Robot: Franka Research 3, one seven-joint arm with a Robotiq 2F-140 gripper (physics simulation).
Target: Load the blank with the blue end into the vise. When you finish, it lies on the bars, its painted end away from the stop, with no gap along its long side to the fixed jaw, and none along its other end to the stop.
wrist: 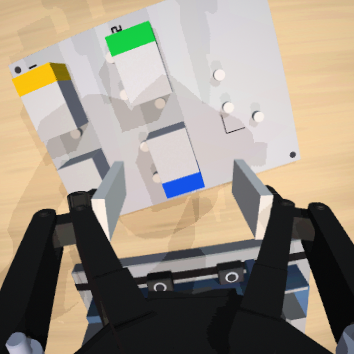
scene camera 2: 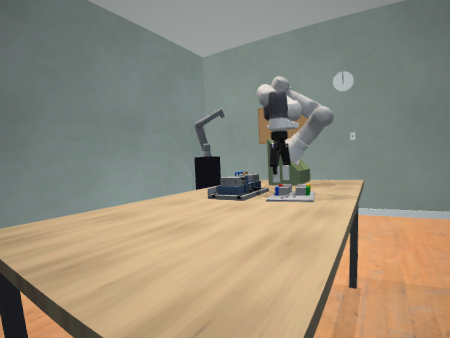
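Note:
The blank with the blue end (wrist: 175, 155) lies on the light grey plate (wrist: 272, 65) (scene camera 2: 291, 199), its blue end toward the plate's near edge in the wrist view. In the scene view its blue end (scene camera 2: 277, 191) shows at the plate's left. My gripper (wrist: 178, 176) (scene camera 2: 281, 175) is open and empty, above the plate; in the wrist view the blue-ended blank appears between and beyond the two finger pads. The vise (scene camera 2: 232, 187) (wrist: 195, 280) stands beside the plate, at the bottom of the wrist view, partly hidden by my gripper; its bars and stop cannot be made out.
On the plate are a green-ended blank (wrist: 140, 67), a yellow-ended blank (wrist: 47, 102) and another blank (wrist: 82, 175) partly behind the left finger. Several white pegs, one of them a bare peg (wrist: 219, 75), stand up from the plate. A second arm (scene camera 2: 202, 132) stands on a black pedestal behind the table.

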